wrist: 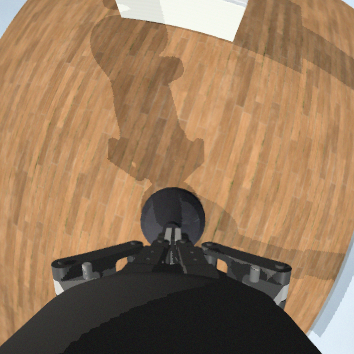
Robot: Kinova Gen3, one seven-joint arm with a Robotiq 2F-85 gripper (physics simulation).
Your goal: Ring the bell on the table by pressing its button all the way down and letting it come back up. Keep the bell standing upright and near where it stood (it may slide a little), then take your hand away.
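Observation:
Visible in the picture: a bell and the gripper.

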